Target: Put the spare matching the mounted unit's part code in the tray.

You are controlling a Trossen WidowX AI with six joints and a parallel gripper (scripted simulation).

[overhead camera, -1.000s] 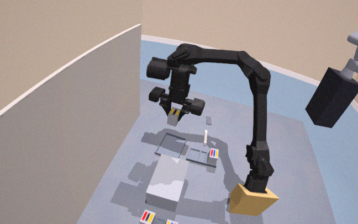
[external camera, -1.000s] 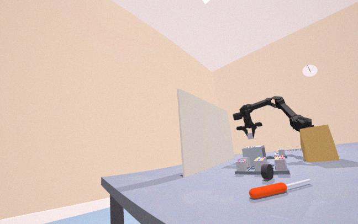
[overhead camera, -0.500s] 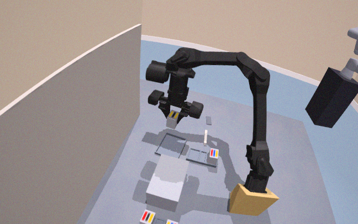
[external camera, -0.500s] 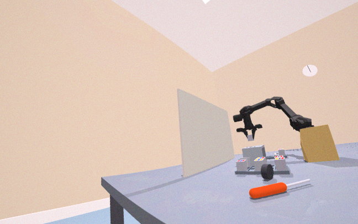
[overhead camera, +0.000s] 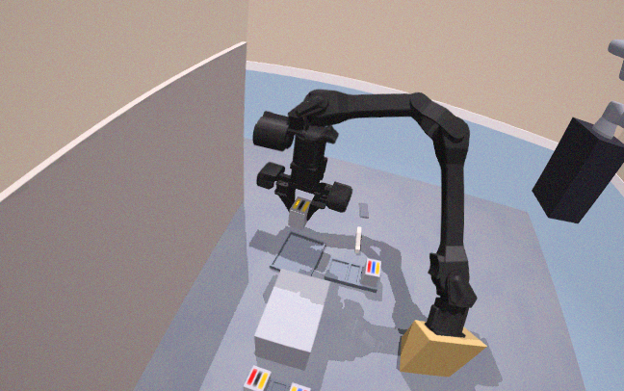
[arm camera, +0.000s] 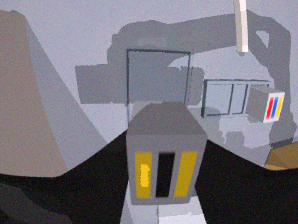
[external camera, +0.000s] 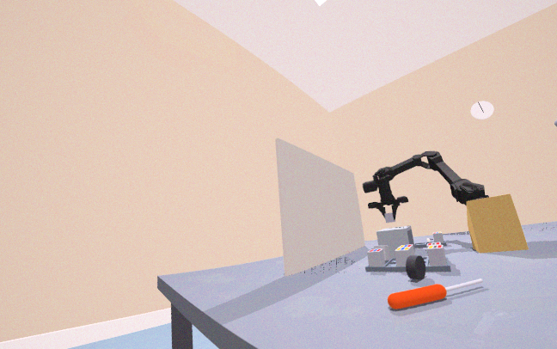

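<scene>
My gripper tip is now 130 mm above the dark-framed tray and 10 mm past it. The rest, counted from my gripper tip: beige panel 220 mm ahead, 180 mm to the left, 90 mm above; white stick 150 mm behind, 120 mm below, 80 mm to the right; grey-white box 220 mm to the left, 80 mm below, 20 mm behind.
</scene>
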